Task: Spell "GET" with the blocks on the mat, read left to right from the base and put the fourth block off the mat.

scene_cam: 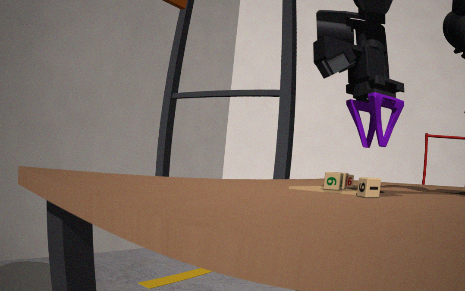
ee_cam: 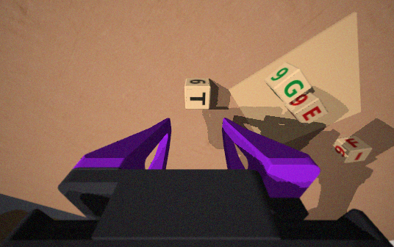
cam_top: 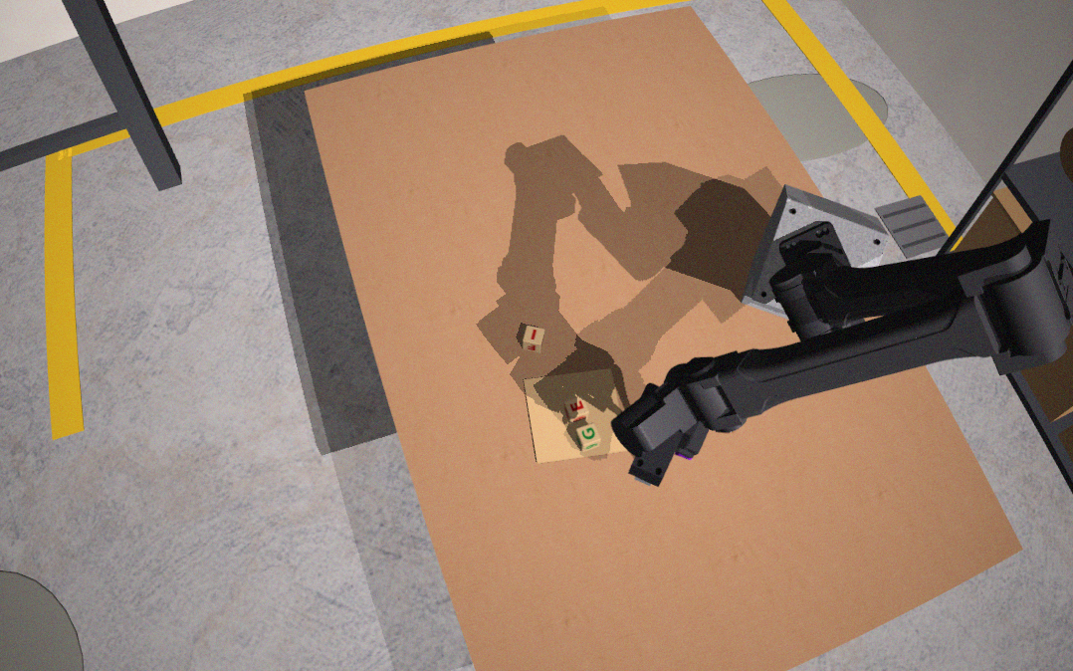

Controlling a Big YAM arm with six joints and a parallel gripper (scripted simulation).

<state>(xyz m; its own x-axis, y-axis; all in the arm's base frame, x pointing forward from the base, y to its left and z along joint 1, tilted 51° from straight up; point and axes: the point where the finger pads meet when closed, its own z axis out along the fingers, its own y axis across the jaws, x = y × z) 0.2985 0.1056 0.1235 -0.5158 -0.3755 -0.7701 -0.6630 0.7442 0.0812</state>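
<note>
The E block lies 100 mm ahead of my hand, 100 mm to the right of it and 70 mm below it. Round my hand: G block (90 mm ahead, 50 mm to the right, 70 mm below); then square mat (100 mm ahead, 100 mm to the right, 80 mm below).
</note>
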